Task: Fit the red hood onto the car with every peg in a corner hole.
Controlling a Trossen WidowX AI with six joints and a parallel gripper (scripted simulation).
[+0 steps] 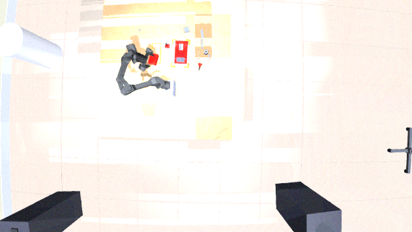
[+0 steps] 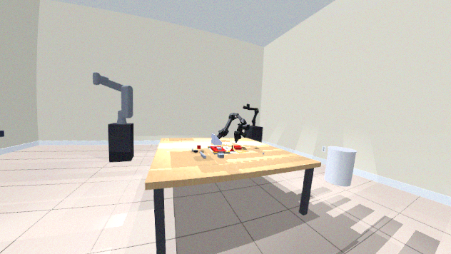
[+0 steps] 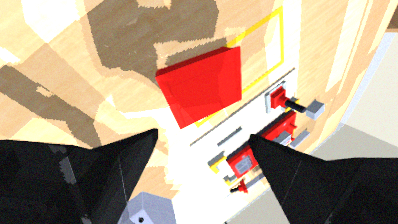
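My gripper tip is 30 mm short of the red hood, 10 mm to the right of it and 50 mm above it. The rest, counted from my gripper tip: black wheel (70 mm ahead, 450 mm to the right, 60 mm below); then grey engine block (120 mm ahead, 240 mm to the right, 40 mm below).
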